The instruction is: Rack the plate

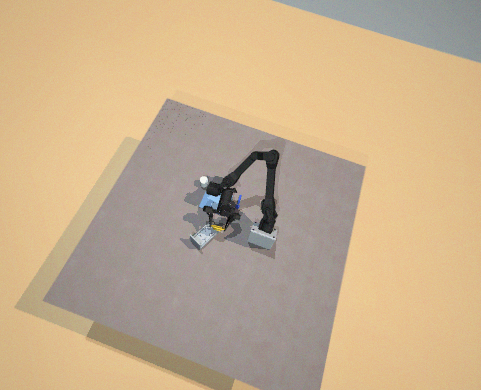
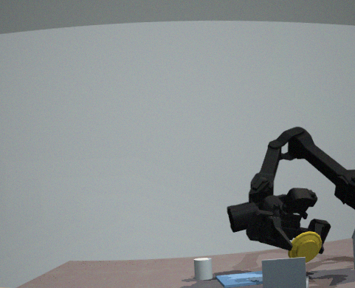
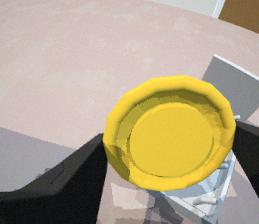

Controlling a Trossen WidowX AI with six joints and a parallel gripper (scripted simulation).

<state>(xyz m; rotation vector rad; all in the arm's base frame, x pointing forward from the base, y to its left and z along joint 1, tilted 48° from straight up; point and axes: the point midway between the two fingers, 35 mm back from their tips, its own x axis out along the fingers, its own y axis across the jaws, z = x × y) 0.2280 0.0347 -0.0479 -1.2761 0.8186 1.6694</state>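
Now: the grey dish rack 50 mm ahead of my gripper tip, 40 mm to the left of it and 50 mm below it. The rest, counted from my gripper tip: light blue mat: 90 mm ahead, 170 mm to the right, 70 mm below; then blue spoon: 30 mm behind, 210 mm to the right, 70 mm below; then yellow plate: 10 mm to the right.
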